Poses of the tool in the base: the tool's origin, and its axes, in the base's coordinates. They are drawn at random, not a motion.
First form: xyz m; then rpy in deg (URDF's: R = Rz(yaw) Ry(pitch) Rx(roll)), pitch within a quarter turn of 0, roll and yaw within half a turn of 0.
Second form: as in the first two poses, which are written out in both.
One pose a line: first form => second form
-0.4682 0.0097 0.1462 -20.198 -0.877 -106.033 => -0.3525 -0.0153 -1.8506 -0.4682 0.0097 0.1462
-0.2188 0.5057 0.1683 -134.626 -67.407 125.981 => -2.3497 -1.1765 2.1988 -0.2188 0.5057 0.1683
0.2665 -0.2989 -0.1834 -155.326 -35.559 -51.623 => -2.7110 -0.6206 -0.9010 0.2665 -0.2989 -0.1834
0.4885 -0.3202 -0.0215 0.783 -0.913 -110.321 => 0.0137 -0.0159 -1.9255 0.4885 -0.3202 -0.0215
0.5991 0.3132 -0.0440 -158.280 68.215 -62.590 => -2.7625 1.1906 -1.0924 0.5991 0.3132 -0.0440
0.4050 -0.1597 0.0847 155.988 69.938 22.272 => 2.7225 1.2206 0.3887 0.4050 -0.1597 0.0847
